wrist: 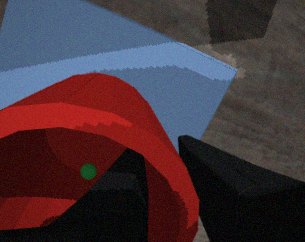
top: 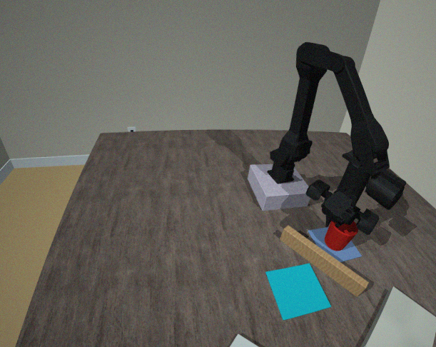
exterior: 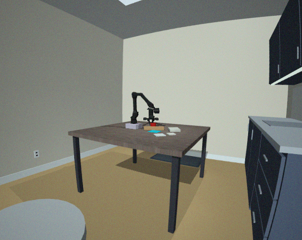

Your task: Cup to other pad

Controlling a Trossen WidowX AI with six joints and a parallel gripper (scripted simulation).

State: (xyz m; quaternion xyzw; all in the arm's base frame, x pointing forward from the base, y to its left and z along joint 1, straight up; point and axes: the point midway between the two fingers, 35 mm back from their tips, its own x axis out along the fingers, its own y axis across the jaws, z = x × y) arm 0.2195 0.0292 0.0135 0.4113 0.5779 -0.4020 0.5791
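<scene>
Now: the blue marble 2 cm below my gripper tip and 2 cm ahead of it. The rest, counted from my gripper tip: light blue pad: 4 cm below, 3 cm ahead, 1 cm to the left; then green marble: 3 cm to the left, 3 cm ahead, 2 cm below; then red cup: 3 cm ahead, 1 cm to the left.
</scene>
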